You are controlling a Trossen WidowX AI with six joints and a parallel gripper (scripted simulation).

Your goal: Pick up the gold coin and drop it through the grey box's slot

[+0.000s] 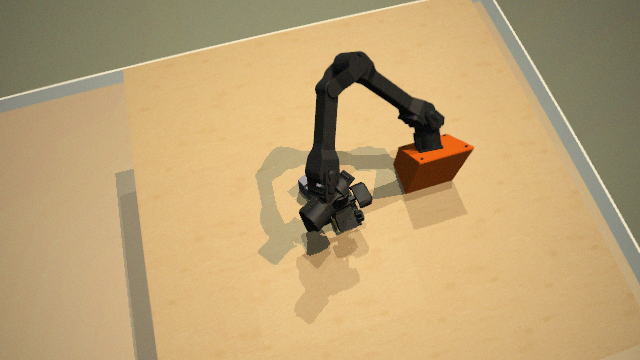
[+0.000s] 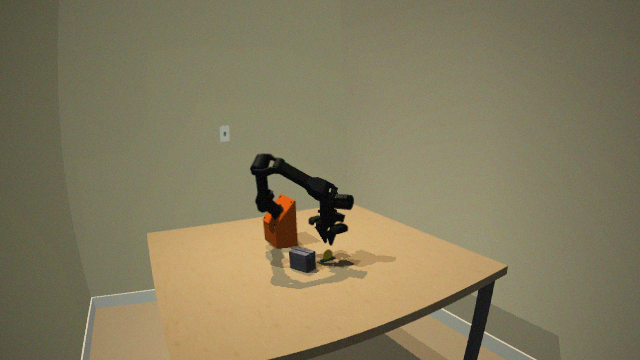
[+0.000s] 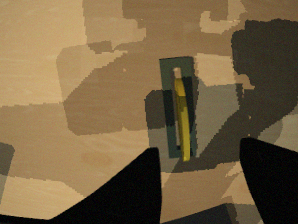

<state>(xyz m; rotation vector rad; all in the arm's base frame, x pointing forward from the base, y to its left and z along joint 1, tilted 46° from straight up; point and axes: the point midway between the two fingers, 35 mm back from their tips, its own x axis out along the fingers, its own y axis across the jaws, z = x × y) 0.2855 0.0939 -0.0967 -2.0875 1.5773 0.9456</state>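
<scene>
The gold coin is 5 cm below my gripper tip.
</scene>
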